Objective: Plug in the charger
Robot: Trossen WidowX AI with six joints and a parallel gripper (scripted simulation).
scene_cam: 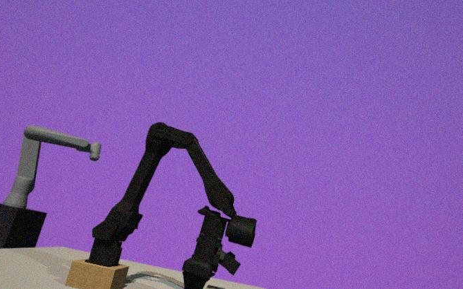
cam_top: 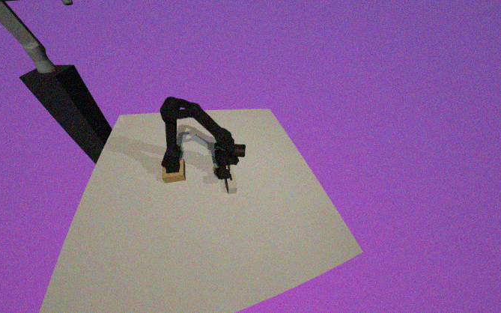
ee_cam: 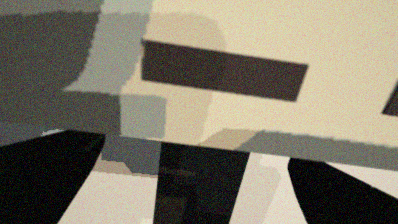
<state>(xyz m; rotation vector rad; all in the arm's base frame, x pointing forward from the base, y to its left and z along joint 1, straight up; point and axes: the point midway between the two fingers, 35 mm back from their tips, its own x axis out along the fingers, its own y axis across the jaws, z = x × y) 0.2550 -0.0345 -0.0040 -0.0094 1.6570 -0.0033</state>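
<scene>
Now: the black two-prong charger 20 mm ahead of my gripper tip and 10 mm above it.
</scene>
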